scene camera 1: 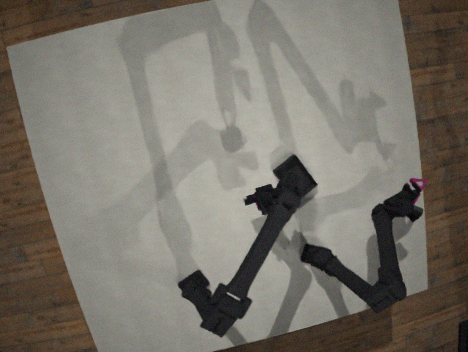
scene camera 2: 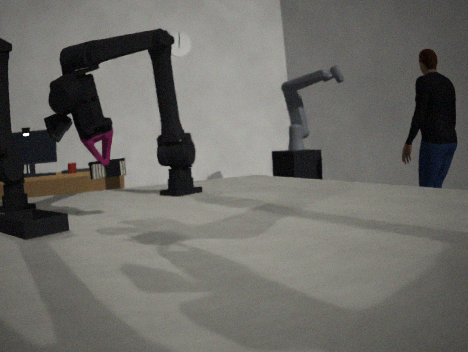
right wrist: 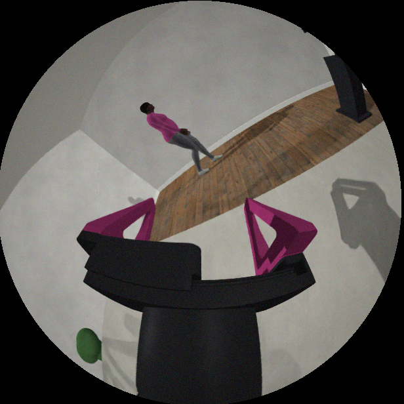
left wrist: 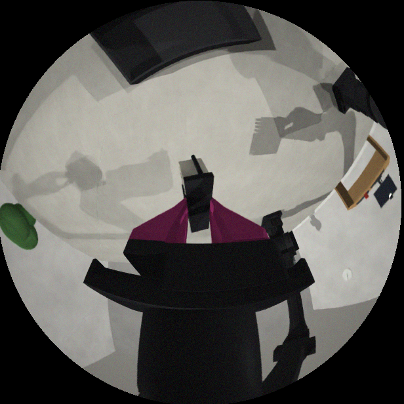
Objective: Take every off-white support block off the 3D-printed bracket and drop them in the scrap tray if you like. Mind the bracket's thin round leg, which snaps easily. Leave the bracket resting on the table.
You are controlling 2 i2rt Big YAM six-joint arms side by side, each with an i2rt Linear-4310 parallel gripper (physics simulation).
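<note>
The dark bracket [scene camera 1: 249, 201] [scene camera 2: 116, 166] [left wrist: 199, 192] is held up off the table by my left gripper [scene camera 1: 257, 202] [scene camera 2: 106, 162] [left wrist: 198, 202], which is shut on it. Off-white support blocks [scene camera 2: 96, 171] show at both ends of its underside in scene camera 2, and an off-white part [left wrist: 186, 168] in the left wrist view. A thin dark bar stands beside that part; I cannot tell whether it is the round leg. The dark scrap tray [scene camera 1: 304, 169] [scene camera 2: 37, 225] [left wrist: 195, 46] is partly under the left arm in scene camera 1. My right gripper [right wrist: 199, 202] is open and empty at the table's right side.
The right arm [scene camera 1: 387, 240] stands at the right of the table [scene camera 1: 90, 125], its hand near the table edge. A desk [scene camera 2: 55, 185] with a monitor stands in the background, with another robot arm [scene camera 2: 296, 112] and a person [scene camera 2: 436, 110].
</note>
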